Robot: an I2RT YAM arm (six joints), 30 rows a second.
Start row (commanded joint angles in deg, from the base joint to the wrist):
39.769 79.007 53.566 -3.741 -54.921 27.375
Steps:
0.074 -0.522 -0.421 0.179 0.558 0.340
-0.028 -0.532 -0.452 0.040 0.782 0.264
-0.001 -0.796 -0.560 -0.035 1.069 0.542
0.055 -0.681 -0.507 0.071 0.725 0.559
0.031 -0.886 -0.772 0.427 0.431 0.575
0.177 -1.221 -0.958 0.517 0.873 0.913
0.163 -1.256 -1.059 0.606 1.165 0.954
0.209 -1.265 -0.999 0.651 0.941 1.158
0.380 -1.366 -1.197 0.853 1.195 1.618
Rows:
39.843 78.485 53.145 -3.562 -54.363 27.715
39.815 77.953 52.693 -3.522 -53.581 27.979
39.814 77.157 52.133 -3.557 -52.512 28.521
39.869 76.476 51.626 -3.486 -51.787 29.080
39.900 75.590 50.854 -3.059 -51.356 29.655
40.077 74.369 49.896 -2.542 -50.483 30.568
40.240 73.113 48.837 -1.936 -49.318 31.522
40.449 71.848 47.838 -1.285 -48.377 32.680
40.829 70.482 46.641 -0.432 -47.182 34.298

